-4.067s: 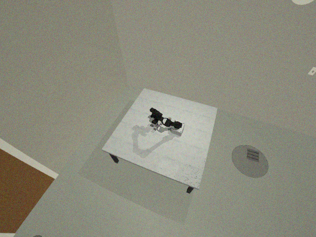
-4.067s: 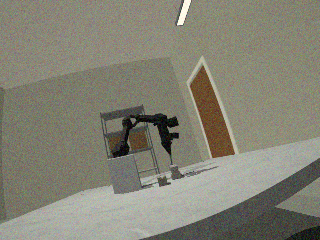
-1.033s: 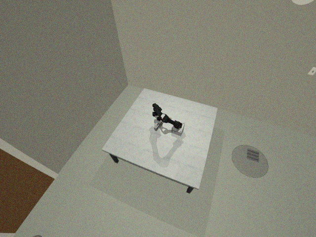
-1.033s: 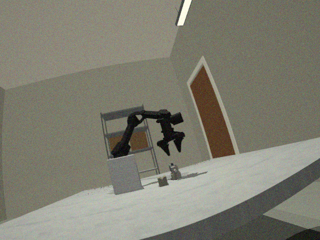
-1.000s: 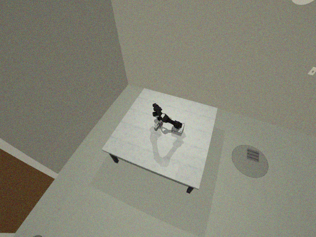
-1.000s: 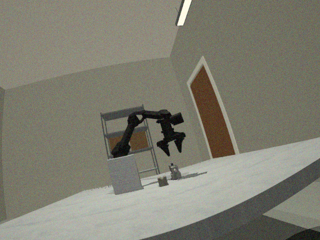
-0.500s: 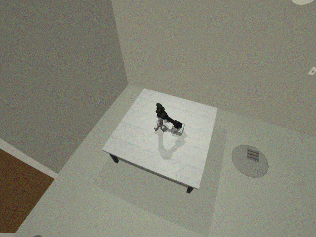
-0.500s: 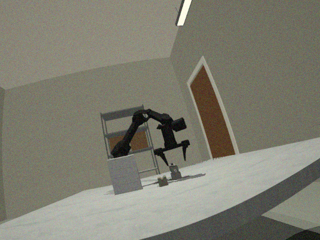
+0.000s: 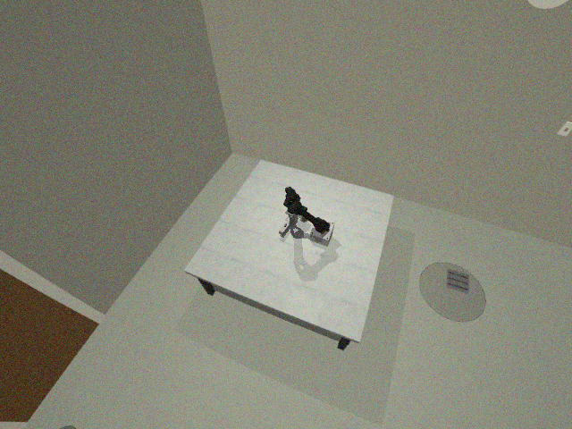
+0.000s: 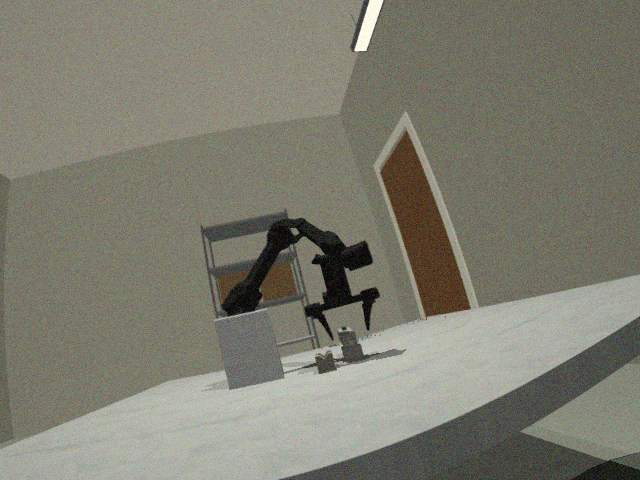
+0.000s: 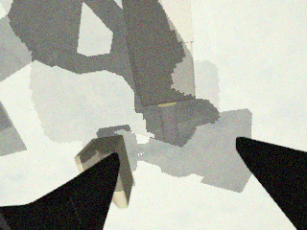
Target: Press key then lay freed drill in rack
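The drill lies 1 cm ahead of my gripper tip, 7 cm to the left of it and 1 cm below it. Round my gripper tip: dark blue key 3 cm ahead, 15 cm to the left, 1 cm below; then grey fixture block 2 cm ahead, 12 cm to the left, 2 cm below; then rack 8 cm behind, 3 cm to the right, 4 cm below.
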